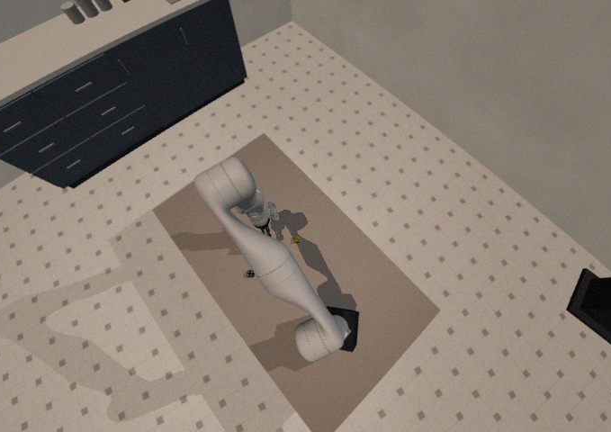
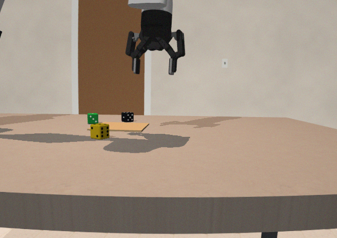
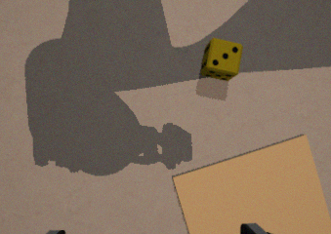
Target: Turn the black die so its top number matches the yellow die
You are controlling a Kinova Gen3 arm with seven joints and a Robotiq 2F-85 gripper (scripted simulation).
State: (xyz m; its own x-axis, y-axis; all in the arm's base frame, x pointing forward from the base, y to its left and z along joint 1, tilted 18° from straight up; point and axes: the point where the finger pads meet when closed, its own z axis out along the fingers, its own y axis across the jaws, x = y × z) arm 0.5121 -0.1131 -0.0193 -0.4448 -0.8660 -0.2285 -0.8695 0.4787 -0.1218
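Now: the mat 80 mm behind my hand, 80 mm to the left of it and 150 mm below it. Round my hand: green die 170 mm behind, 160 mm to the left, 130 mm below; then yellow die 120 mm behind, 80 mm to the right, 130 mm below; then black die 70 mm behind, 200 mm to the left, 130 mm below.
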